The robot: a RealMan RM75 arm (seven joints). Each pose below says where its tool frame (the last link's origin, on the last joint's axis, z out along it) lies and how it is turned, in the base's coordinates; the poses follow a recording.
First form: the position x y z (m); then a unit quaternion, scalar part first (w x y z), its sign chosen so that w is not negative.
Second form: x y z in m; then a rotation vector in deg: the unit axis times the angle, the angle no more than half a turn. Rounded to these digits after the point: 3 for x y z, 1 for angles.
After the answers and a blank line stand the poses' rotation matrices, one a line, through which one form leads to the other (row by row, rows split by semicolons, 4 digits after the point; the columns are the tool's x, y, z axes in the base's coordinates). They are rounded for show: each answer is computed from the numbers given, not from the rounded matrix.
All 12 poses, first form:
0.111, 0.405, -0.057, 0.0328, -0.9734, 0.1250, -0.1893
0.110, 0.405, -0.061, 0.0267, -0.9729, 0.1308, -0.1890
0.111, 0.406, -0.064, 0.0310, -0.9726, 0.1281, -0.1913
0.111, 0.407, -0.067, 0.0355, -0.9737, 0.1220, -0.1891
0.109, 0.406, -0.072, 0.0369, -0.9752, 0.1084, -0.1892
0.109, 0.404, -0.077, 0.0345, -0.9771, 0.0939, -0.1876
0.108, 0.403, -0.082, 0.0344, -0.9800, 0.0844, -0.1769
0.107, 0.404, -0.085, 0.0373, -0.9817, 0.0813, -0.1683
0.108, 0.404, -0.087, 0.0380, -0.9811, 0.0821, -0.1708
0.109, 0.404, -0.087, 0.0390, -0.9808, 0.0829, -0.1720
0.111, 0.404, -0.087, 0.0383, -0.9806, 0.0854, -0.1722
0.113, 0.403, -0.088, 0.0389, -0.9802, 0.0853, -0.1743
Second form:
0.111, 0.405, -0.057, -171.6, 22.0, -33.4
0.110, 0.405, -0.061, -172.2, 23.2, -33.5
0.111, 0.406, -0.064, -171.7, 22.6, -33.8
0.111, 0.407, -0.067, -171.4, 21.5, -33.3
0.109, 0.406, -0.072, -171.5, 19.1, -33.3
0.109, 0.404, -0.077, -172.1, 16.5, -33.0
0.108, 0.403, -0.082, -172.6, 14.9, -31.2
0.107, 0.404, -0.085, -172.6, 14.3, -29.6
0.108, 0.404, -0.087, -172.5, 14.4, -30.0
0.109, 0.404, -0.087, -172.3, 14.6, -30.2
0.111, 0.404, -0.087, -172.3, 15.0, -30.3
0.113, 0.403, -0.088, -172.2, 15.0, -30.6

0.8971 -0.2309 0.3767; -0.2558 -0.9666 0.0165; 0.3603 -0.1112 -0.9262
0.8943 -0.2444 0.3747; -0.2646 -0.9644 0.0025; 0.3607 -0.1014 -0.9271
0.8940 -0.2373 0.3801; -0.2611 -0.9653 0.0113; 0.3642 -0.1093 -0.9249
0.8987 -0.2242 0.3769; -0.2510 -0.9677 0.0230; 0.3596 -0.1153 -0.9260
0.9049 -0.1975 0.3770; -0.2254 -0.9738 0.0310; 0.3610 -0.1130 -0.9257
0.9120 -0.1706 0.3731; -0.1965 -0.9800 0.0322; 0.3602 -0.1027 -0.9272
0.9232 -0.1533 0.3525; -0.1776 -0.9834 0.0376; 0.3409 -0.0973 -0.9350
0.9301 -0.1471 0.3365; -0.1722 -0.9840 0.0459; 0.3244 -0.1006 -0.9406
0.9282 -0.1481 0.3414; -0.1741 -0.9836 0.0465; 0.3289 -0.1026 -0.9388
0.9271 -0.1492 0.3439; -0.1760 -0.9832 0.0480; 0.3309 -0.1050 -0.9378
0.9261 -0.1543 0.3443; -0.1807 -0.9825 0.0457; 0.3312 -0.1045 -0.9378
0.9247 -0.1537 0.3483; -0.1808 -0.9824 0.0465; 0.3351 -0.1060 -0.9362

